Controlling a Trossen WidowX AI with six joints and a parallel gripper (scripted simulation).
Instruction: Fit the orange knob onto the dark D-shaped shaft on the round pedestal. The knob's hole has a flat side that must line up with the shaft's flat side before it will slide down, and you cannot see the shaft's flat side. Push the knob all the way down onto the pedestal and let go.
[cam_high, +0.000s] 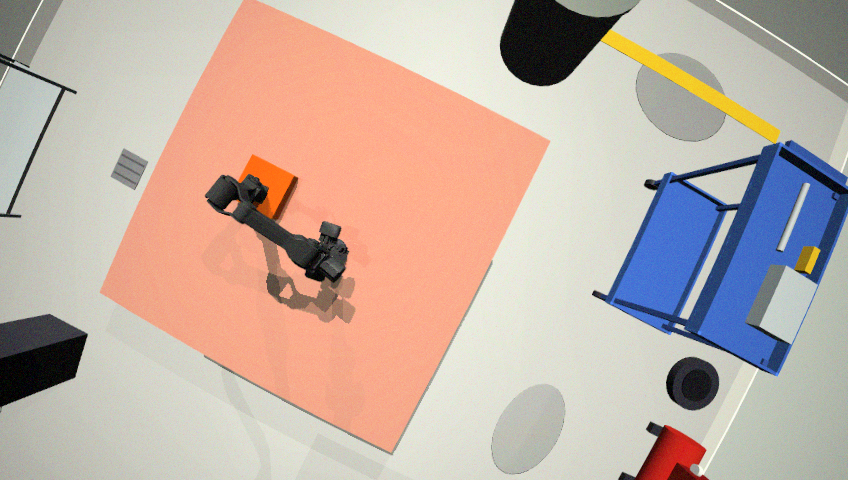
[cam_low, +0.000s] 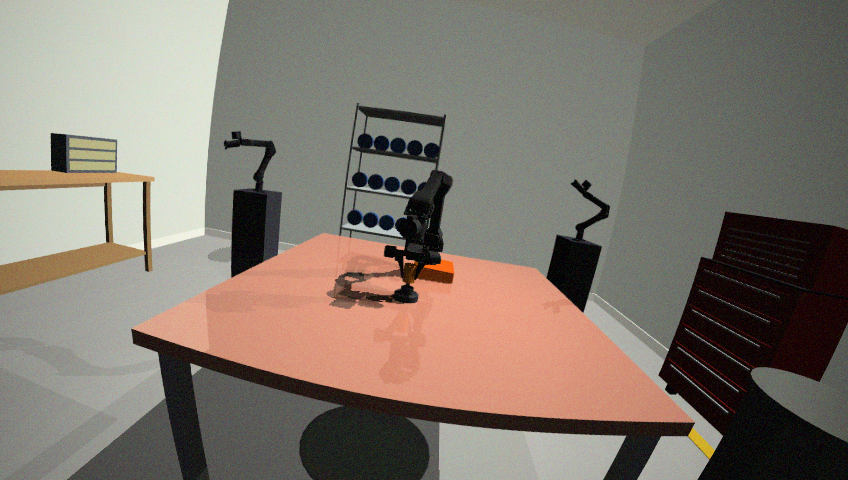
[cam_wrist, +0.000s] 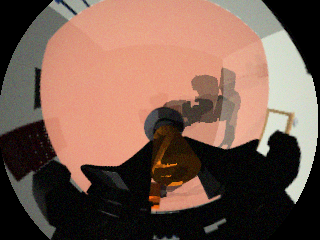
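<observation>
The orange knob lies 20 mm above my gripper tip. Round my gripper tip: round dark pedestal (40 mm below).
</observation>
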